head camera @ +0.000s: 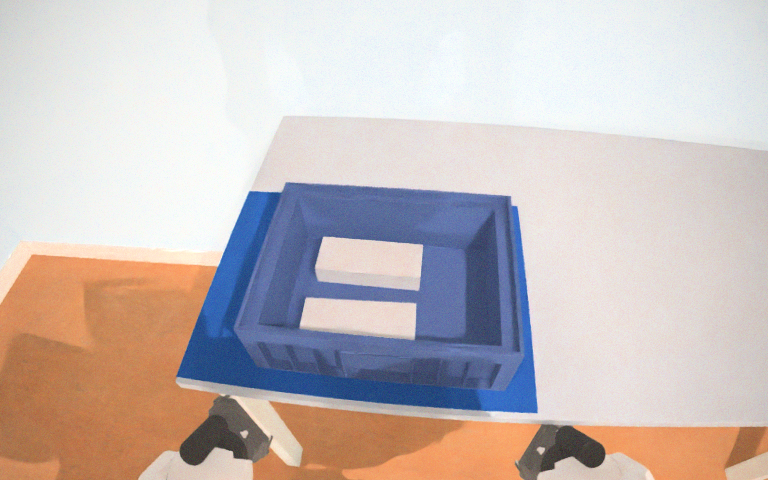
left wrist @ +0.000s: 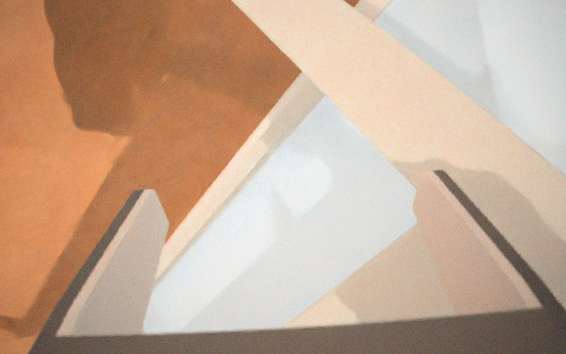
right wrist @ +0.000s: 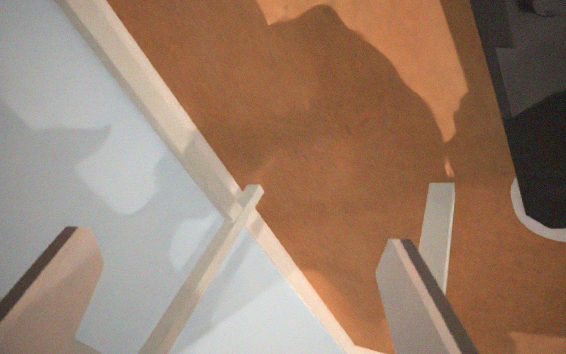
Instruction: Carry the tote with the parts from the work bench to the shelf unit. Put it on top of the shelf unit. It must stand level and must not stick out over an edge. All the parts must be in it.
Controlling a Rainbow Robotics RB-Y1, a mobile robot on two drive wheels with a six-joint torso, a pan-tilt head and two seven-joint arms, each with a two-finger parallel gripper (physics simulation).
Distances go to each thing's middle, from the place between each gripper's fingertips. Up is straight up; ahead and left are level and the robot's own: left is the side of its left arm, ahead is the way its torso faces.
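Scene:
Dark blue tote (head camera: 468,332): 190 mm above my left hand, 270 mm to the right of it, 150 mm ahead of it. From my right hand, the dark blue tote: 23 cm above it, 26 cm to the left of it, 22 cm ahead of it. By its middle, the dark blue tote is nearer to my left hand than to my right hand.

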